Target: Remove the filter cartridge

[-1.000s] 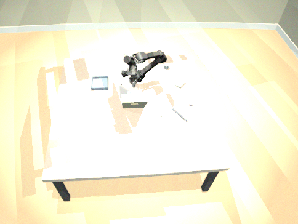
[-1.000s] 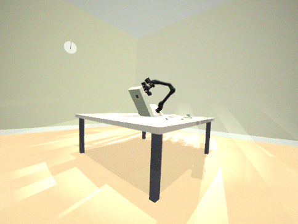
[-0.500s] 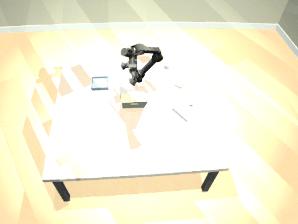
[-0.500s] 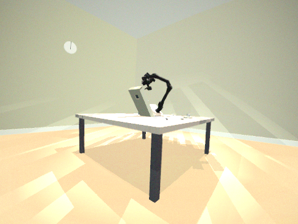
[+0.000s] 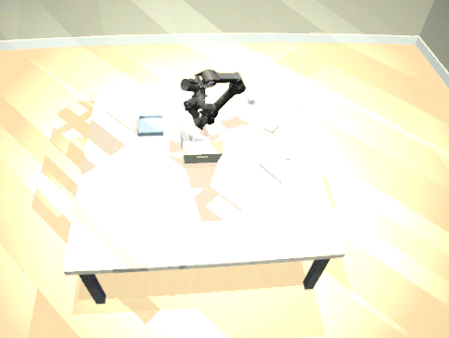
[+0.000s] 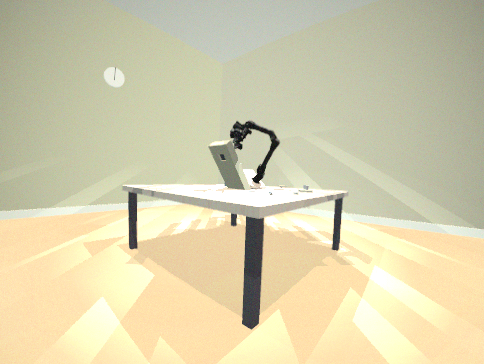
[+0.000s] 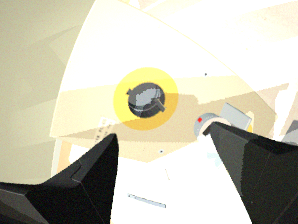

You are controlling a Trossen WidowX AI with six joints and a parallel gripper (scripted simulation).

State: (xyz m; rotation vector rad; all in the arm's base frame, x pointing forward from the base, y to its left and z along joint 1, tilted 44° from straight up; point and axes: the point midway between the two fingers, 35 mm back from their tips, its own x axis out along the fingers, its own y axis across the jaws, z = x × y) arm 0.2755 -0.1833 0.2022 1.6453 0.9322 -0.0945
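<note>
Now: the round white filter cartridge 120 mm below my gripper tip and 10 mm behind it. From my gripper tip the other things lie so: small white cylinder: 560 mm behind, 320 mm to the left, 300 mm below; grey-rimmed tray: 330 mm behind, 310 mm below, 290 mm to the right; service panel: 150 mm below, 30 mm ahead, 10 mm to the left.
</note>
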